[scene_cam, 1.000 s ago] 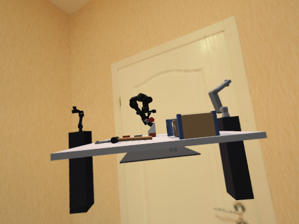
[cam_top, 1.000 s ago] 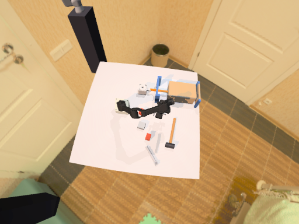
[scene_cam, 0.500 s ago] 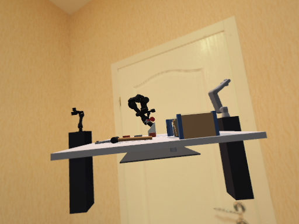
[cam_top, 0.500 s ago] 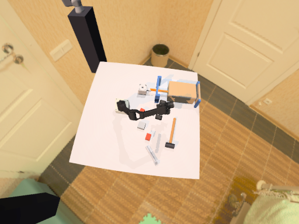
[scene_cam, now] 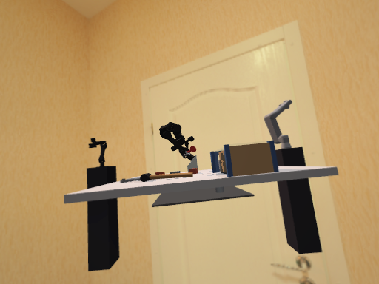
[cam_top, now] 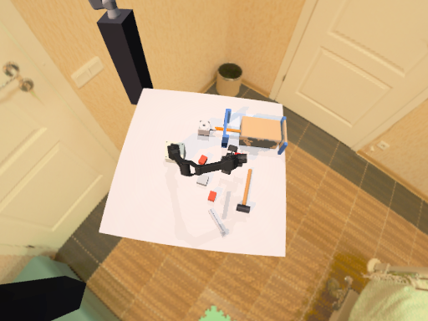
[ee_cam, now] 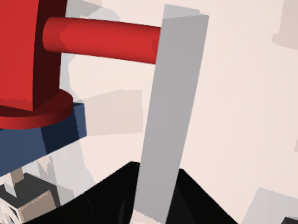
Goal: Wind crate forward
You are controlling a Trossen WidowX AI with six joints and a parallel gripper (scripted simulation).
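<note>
My gripper tip is 50 mm short of the red knob, 30 mm to the right of it and 20 mm below it. Round my gripper tip: grey block 160 mm behind, 130 mm to the right, 140 mm below; then winch handle 10 mm ahead, 10 mm to the left, 10 mm above; then blue frame 80 mm behind, 300 mm to the left, 60 mm below.
</note>
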